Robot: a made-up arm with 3 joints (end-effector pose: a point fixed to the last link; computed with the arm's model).
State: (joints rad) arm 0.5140 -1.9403 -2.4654
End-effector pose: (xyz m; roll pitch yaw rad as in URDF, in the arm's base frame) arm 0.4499 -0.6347 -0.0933 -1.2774 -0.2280 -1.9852
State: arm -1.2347 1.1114 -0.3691
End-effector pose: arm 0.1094 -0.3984 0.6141 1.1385 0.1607 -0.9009
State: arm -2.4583 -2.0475 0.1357
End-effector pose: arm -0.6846 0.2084 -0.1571 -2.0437 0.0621 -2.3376
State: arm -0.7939 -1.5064 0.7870
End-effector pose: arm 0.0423 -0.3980 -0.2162 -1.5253 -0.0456 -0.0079
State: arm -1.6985 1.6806 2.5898
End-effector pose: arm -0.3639 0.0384 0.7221 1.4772 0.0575 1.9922
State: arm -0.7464 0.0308 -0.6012
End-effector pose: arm 0.3775 -0.1817 0.0873 0.0373 0.6009 -0.7253
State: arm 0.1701 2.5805 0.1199
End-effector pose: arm 0.5195 -0.6582 0.5255 2.5772 0.1014 0.1061
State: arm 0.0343 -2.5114 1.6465
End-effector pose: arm 0.1647 -0.6736 -0.1045 -1.4675 0.9367 1.7331
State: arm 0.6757 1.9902 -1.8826
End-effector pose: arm 0.3131 -0.0847 0.8062 1.4349 -0.3980 2.5858
